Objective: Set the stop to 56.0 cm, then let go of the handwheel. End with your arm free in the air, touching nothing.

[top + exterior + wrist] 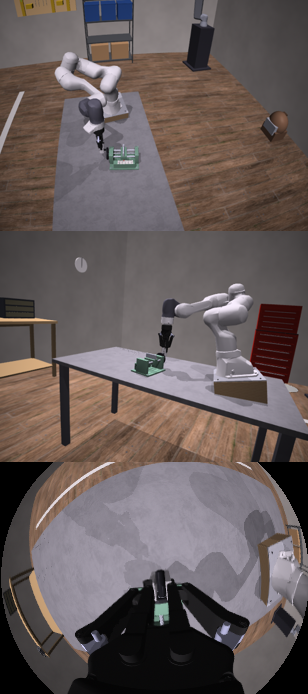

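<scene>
Now: the black handwheel 10 mm ahead of my hand, 20 mm to the left of it and 20 mm below it. The rest, counted from my hand: stop carriage (60 mm ahead, 140 mm to the left, 30 mm below).
</scene>
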